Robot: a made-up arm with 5 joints.
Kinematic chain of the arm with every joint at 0, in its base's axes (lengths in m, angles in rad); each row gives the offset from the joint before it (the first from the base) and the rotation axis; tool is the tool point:
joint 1: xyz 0 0 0.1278 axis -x
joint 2: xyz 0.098 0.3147 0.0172 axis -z
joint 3: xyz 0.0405 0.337 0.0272 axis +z
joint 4: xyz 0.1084 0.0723 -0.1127 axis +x
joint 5: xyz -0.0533 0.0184 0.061 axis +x
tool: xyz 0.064 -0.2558 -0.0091
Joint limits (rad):
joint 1: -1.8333..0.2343
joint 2: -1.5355..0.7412
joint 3: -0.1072..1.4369
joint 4: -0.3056..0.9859
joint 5: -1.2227..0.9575
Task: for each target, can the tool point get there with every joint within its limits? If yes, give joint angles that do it. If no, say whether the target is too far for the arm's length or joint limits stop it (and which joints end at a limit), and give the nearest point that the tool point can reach.
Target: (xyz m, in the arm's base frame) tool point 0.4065 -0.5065 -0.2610
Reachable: no: joint limits stop it (at a limit: joint 1, joint 2, joint 5) | nearest point 0.3679 -0.2300 0.4232 | short by 0.739 m
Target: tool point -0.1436 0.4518 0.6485
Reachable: yes | joints -1.2051 -1.0370 0.7263 0.4775 0.6039
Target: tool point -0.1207 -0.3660 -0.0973
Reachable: no: joint limits stop it (at a limit: joint 1, joint 2, joint 3, joint 4, joint 5) | nearest point -0.3696 -0.3092 0.3555 | short by 0.520 m
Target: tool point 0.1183 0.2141 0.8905
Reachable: yes | joints -1.5934 -0.2940 1.1292 0.5009 0.5399
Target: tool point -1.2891 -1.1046 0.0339
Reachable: no: too far | nearest point -0.3837 -0.3204 0.3972 | short by 1.252 m
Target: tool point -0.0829 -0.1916 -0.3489
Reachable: no: joint limits stop it (at a limit: joint 1, joint 2, joint 3, joint 4, joint 5) | nearest point -0.3772 0.1898 -0.1789 | short by 0.511 m
